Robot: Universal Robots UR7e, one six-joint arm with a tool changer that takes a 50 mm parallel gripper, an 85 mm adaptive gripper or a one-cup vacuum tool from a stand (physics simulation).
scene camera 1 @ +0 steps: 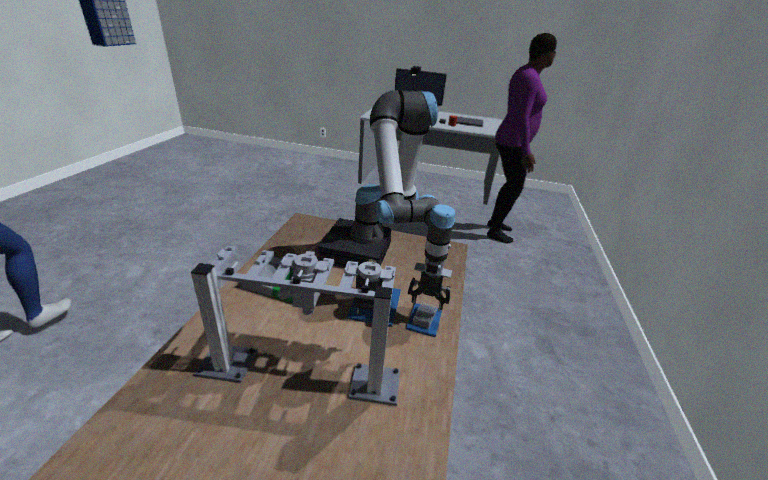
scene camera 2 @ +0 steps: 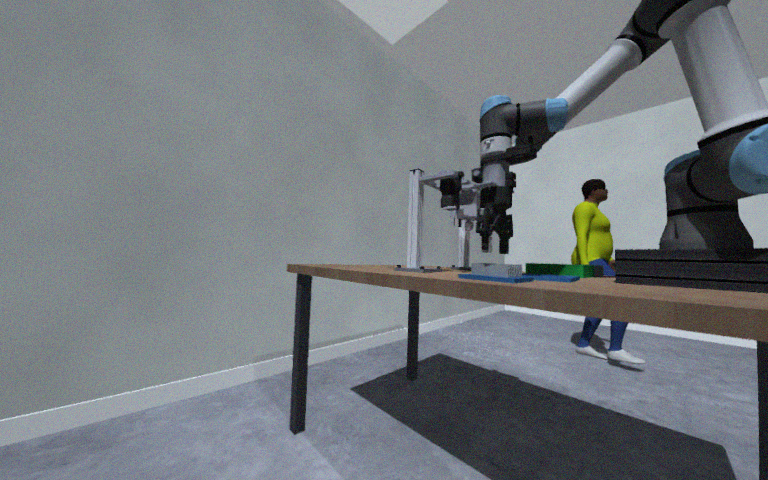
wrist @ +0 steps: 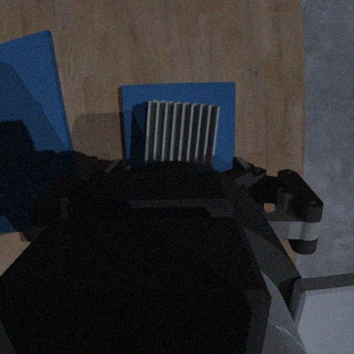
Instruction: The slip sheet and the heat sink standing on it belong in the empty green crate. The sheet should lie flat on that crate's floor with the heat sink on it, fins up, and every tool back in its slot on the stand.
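Where they show: end effector, tool point: (scene camera 2: pixel 495 183); arm's base, origin of the base link: (scene camera 1: pixel 367 235) (scene camera 2: pixel 702 250).
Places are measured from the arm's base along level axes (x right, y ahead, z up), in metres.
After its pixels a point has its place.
Observation:
The heat sink (scene camera 1: pixel 423 316) {x -0.372, y 0.344, z -0.053 m} (scene camera 2: pixel 496 270) {x -0.405, y 0.302, z -0.064 m} (wrist: pixel 182 132) stands fins up on the blue slip sheet (scene camera 1: pixel 421 330) {x -0.381, y 0.389, z -0.078 m} (scene camera 2: pixel 498 279) {x -0.426, y 0.285, z -0.083 m} (wrist: pixel 227 125), which lies flat on the table. My gripper (scene camera 1: pixel 428 304) (scene camera 2: pixel 495 250), the adaptive one with black linked fingers, is open and empty a little above the heat sink. In the wrist view its dark body hides the near end of the heat sink and sheet. The green crate (scene camera 1: pixel 276 292) (scene camera 2: pixel 557 270) {x 0.056, y 0.341, z -0.068 m} is mostly hidden by the stand in scene camera 1; its inside does not show. The tool stand (scene camera 1: pixel 379 345) {x -0.326, y 0.687, z 0.115 m} (scene camera 2: pixel 415 220) {x -0.336, y 0.660, z 0.096 m} carries two other tools.
A larger blue flat piece (scene camera 1: pixel 357 313) (scene camera 2: pixel 555 277) (wrist: pixel 37 90) lies beside the slip sheet, on the crate's side. The table's long edge (wrist: pixel 302 100) runs close on the other side. Two people are in the room, away from the table.

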